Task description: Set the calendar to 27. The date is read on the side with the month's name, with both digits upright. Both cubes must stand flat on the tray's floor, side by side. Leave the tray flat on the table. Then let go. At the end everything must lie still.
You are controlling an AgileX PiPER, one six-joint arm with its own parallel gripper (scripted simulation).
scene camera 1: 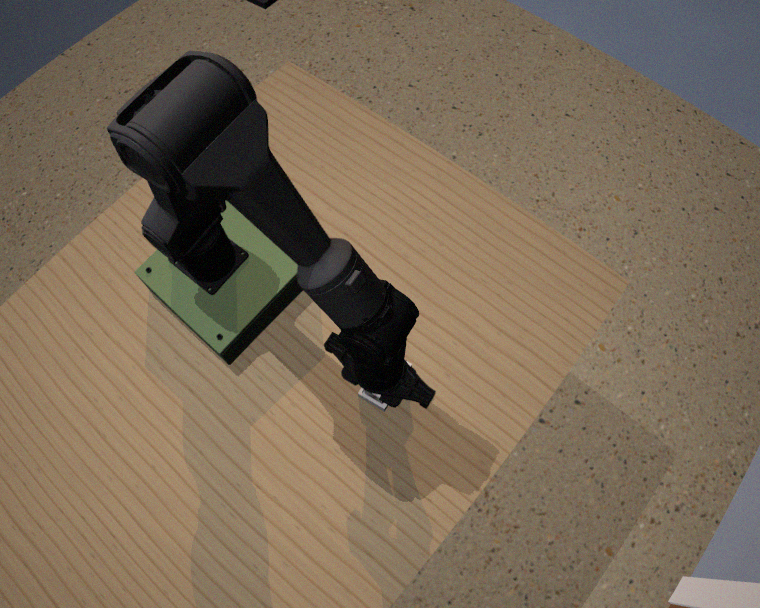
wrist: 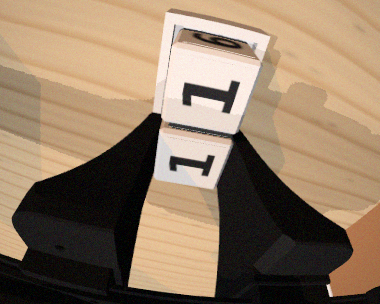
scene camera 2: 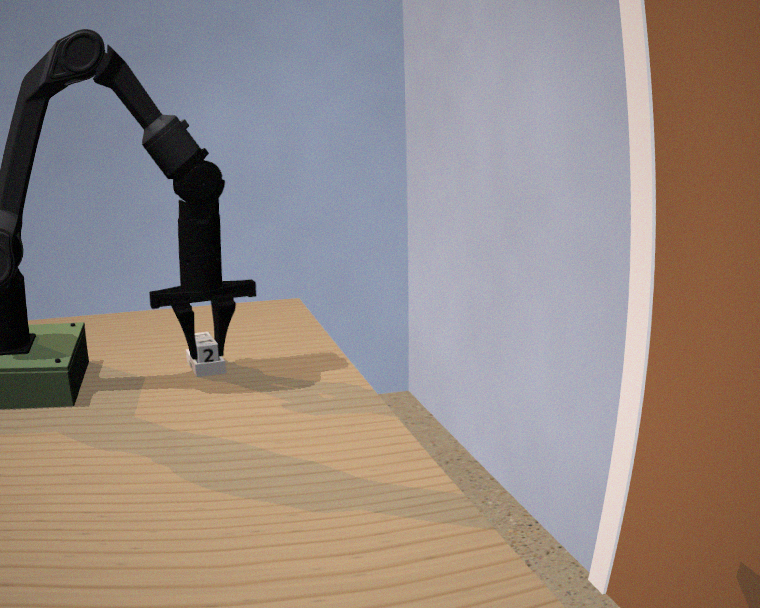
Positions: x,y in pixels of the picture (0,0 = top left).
Scene:
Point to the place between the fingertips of my gripper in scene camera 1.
At 379,387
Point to a tray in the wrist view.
257,39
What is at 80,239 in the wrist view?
My gripper.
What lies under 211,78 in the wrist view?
A cube.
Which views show my gripper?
Scene camera 1, the wrist view and scene camera 2: all of them.

